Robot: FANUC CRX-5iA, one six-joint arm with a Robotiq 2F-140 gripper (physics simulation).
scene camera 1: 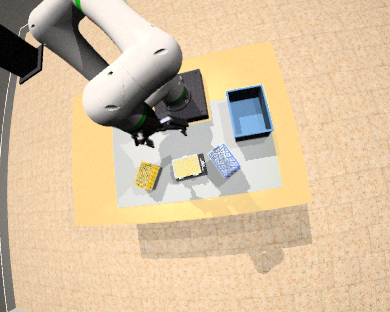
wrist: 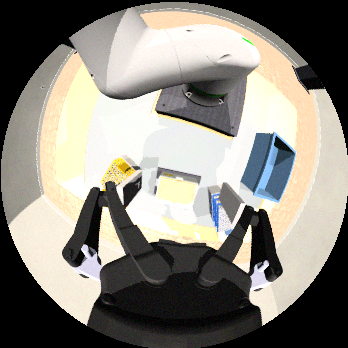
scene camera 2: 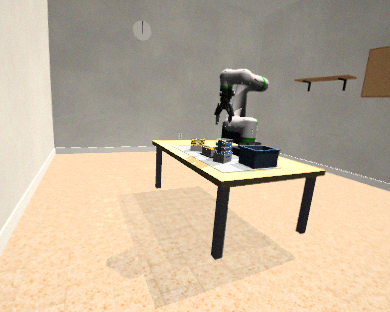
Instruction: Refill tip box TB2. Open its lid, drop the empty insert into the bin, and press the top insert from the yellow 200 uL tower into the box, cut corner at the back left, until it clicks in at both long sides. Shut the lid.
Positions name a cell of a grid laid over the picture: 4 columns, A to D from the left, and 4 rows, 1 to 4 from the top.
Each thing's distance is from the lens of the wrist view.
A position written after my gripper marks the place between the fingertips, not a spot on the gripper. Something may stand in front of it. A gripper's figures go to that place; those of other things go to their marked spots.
my gripper (wrist: C3): 19 cm
blue-and-white tip box (wrist: C3): 37 cm
clear lid (wrist: C3): 37 cm
blue bin (wrist: D2): 57 cm
The marked spots on the blue bin and the blue-and-white tip box are 32 cm apart.
